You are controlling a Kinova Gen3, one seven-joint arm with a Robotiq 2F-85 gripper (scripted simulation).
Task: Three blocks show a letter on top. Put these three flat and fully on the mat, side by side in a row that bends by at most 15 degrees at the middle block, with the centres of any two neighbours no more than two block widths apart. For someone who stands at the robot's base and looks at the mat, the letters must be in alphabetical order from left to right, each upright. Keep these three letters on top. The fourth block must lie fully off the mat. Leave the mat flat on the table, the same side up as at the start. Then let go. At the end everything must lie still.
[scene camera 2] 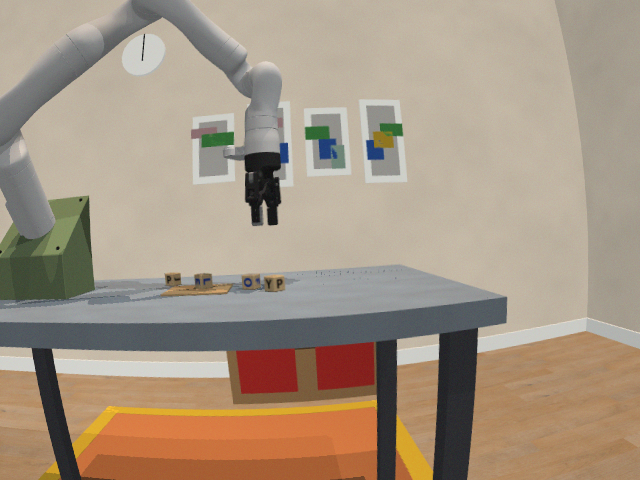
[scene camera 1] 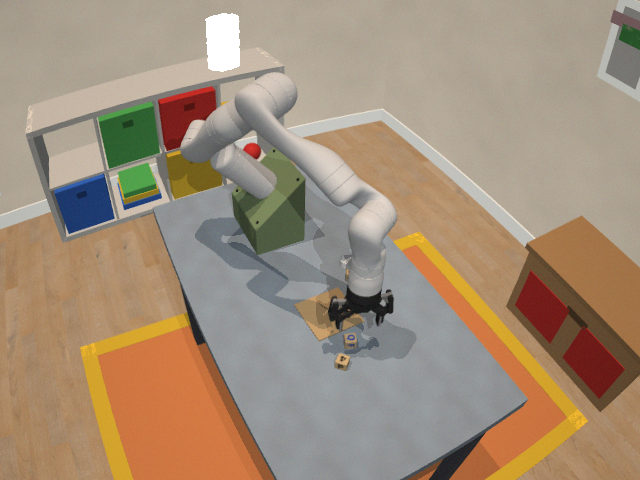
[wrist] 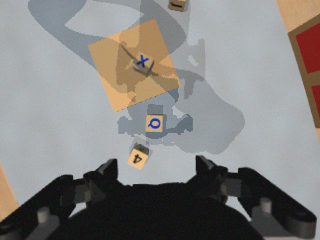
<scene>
I see my gripper and a tan mat.
My gripper also shows in scene camera 1 and in the wrist view.
</scene>
